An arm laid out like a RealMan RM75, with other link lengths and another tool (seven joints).
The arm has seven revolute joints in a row. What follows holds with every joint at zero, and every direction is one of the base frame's. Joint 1 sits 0.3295 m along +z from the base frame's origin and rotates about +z. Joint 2 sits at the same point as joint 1 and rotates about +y. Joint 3 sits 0.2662 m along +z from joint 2 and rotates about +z. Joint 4 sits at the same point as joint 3 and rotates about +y. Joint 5 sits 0.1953 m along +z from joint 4 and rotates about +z. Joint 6 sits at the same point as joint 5 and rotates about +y. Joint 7 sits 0.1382 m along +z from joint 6 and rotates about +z. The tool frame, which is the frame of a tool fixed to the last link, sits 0.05 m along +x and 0.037 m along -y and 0.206 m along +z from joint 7; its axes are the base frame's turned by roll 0, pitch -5.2 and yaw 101.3 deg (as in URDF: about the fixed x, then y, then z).
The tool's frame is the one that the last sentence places.
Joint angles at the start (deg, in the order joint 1, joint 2, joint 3, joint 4, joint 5, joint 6, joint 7):
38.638 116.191 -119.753 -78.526 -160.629 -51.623 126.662
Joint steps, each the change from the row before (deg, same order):
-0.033 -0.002 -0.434 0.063 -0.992 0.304 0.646
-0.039 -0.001 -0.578 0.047 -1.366 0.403 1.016
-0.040 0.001 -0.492 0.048 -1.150 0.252 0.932
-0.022 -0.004 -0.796 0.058 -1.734 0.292 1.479
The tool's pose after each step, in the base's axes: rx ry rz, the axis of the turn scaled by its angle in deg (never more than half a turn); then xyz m. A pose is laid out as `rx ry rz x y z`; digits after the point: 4 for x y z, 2 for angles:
-114.80 76.36 12.98 0.1866 0.5156 -0.1195
-114.42 75.51 13.26 0.1867 0.5180 -0.1173
-114.03 74.90 13.43 0.1873 0.5197 -0.1155
-113.47 74.00 13.62 0.1881 0.5219 -0.1129

